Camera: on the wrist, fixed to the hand. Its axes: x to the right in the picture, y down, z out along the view.
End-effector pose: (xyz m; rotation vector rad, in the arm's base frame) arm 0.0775 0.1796 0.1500 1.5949 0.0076 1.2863
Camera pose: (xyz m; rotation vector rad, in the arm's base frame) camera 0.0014 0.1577 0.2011 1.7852 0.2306 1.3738
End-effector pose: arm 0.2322 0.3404 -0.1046 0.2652 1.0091 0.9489
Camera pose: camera 0.1550 0.3783 -0.0660 0.4655 1.1934 0.8189
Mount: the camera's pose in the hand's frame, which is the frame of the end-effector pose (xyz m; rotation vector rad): -0.0083 0.0877 -0.0336 0.2730 0.0582 -0.0030
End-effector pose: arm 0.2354 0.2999 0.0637 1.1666 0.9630 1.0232
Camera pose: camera 0.1905 0.3086 0.1462 1.3644 1.1772 0.9475
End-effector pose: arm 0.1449 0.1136 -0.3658 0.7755 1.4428 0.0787
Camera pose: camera 0.1480 0.1904 -0.3111 1.0002 1.5286 -0.1010
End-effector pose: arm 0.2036 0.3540 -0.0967 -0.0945 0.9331 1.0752
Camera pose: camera 0.1134 0.3764 -0.0809 0.0986 1.1236 0.9372
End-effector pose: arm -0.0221 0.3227 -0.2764 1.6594 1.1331 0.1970
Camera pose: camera 0.0029 0.3403 -0.1872 1.9018 1.2494 0.0916
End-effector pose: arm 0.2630 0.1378 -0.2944 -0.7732 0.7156 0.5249
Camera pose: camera 0.1871 0.1641 -0.3438 -0.5358 0.8205 0.3928
